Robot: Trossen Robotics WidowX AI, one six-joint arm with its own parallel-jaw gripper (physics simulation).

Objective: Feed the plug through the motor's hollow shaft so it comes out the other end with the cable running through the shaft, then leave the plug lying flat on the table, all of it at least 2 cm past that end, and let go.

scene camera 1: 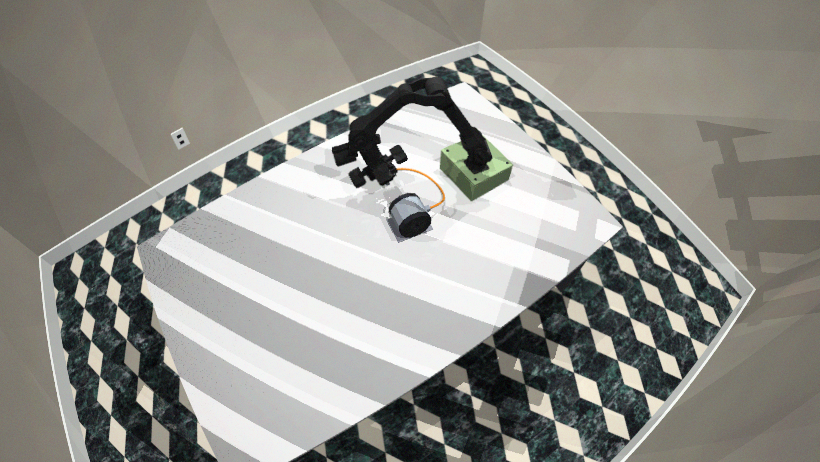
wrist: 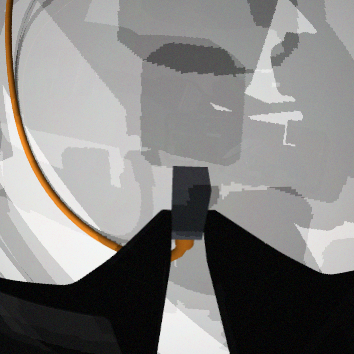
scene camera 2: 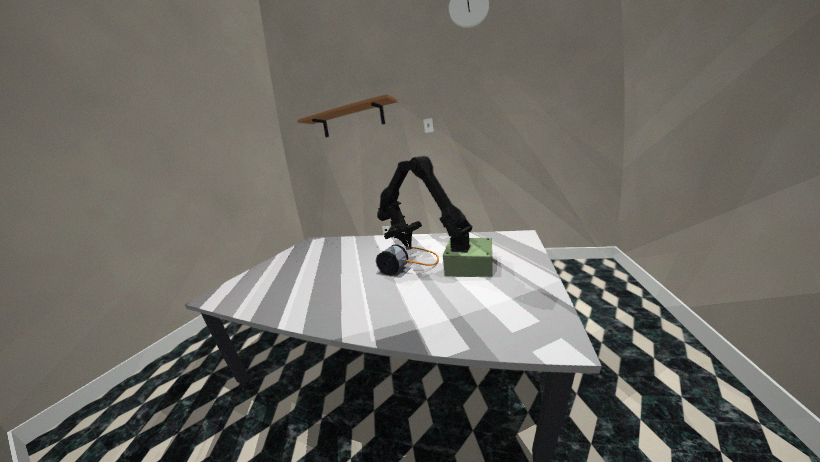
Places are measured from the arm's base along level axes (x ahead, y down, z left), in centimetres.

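Pixels of known places: gripper, between the fingertips: (wrist: 187, 219) (scene camera 2: 409, 247); arm's base, origin of its link: (scene camera 1: 476, 164) (scene camera 2: 460, 248).
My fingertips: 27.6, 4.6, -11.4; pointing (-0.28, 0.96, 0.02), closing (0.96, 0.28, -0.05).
Ahead of a thing's pixels: the offset from my fingertips to its top centre, as dx, dy, dz. "spot": to the spot under its first point. Level surfaces: height alone.
The motor @[-0.2, -6.0, +16.8] (scene camera 1: 409, 214) (scene camera 2: 391, 260), a grey cylinder with black ends, lies on its side on the table; it does not show in the wrist view. An orange cable @[spot: -15.5, +2.9, +10.7] (scene camera 1: 442, 189) (scene camera 2: 437, 256) (wrist: 16, 112) loops from the motor's side round to my gripper. My gripper (scene camera 1: 388, 179) (scene camera 2: 408, 245) (wrist: 187, 219) is shut on the dark, box-shaped plug @[+0.0, -1.1, +0.6] (wrist: 190, 197), with the cable leaving its rear end. The gripper points down beside the motor's back end, and the plug is outside the shaft. The shaft's opening is not discernible, and the plug's height above the table is unclear.
The green base block (scene camera 1: 472, 182) (scene camera 2: 467, 265) carries the arm and stands to the right of the motor and cable loop. The white and grey striped table @[dy +4.2] (scene camera 1: 275, 286) (scene camera 2: 321, 309) bears them. A wooden shelf (scene camera 2: 347, 109) hangs on the wall behind.
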